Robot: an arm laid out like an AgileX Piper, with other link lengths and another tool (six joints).
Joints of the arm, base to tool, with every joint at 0 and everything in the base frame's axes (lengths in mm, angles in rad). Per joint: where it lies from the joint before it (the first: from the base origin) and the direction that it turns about. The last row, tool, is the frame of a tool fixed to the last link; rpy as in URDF.
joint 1: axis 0 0 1 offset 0 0 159.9
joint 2: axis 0 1 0 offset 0 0 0
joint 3: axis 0 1 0 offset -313.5 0 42.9
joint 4: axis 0.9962 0 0.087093 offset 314.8 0 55.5
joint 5: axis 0 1 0 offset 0 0 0
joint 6: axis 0.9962 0 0.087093 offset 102.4 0 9
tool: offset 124 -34 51 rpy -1.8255 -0.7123 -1.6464
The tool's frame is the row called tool.
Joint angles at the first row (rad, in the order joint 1, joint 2, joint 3, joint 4, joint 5, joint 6):
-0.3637 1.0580 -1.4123 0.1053 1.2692 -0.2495
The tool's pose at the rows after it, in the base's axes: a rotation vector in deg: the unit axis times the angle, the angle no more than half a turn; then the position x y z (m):
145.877 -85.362 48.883 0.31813 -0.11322 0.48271
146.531 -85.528 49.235 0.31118 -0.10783 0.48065
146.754 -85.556 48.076 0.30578 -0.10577 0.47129
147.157 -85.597 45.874 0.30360 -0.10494 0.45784
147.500 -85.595 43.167 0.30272 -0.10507 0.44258
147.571 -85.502 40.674 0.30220 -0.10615 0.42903
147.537 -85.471 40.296 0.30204 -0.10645 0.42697
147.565 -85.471 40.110 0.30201 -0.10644 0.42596
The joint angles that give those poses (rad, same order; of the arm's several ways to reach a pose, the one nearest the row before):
-0.3637 1.0146 -1.3939 0.1468 1.2692 -0.2495
-0.3637 0.9859 -1.3688 0.1592 1.2692 -0.2495
-0.3637 0.9640 -1.3334 0.1592 1.2692 -0.2495
-0.3637 0.9536 -1.2974 0.1592 1.2692 -0.2495
-0.3637 0.9496 -1.2622 0.1571 1.2692 -0.2495
-0.3637 0.9496 -1.2333 0.1513 1.2692 -0.2495
-0.3637 0.9496 -1.2289 0.1497 1.2692 -0.2495
-0.3637 0.9496 -1.2267 0.1497 1.2692 -0.2495

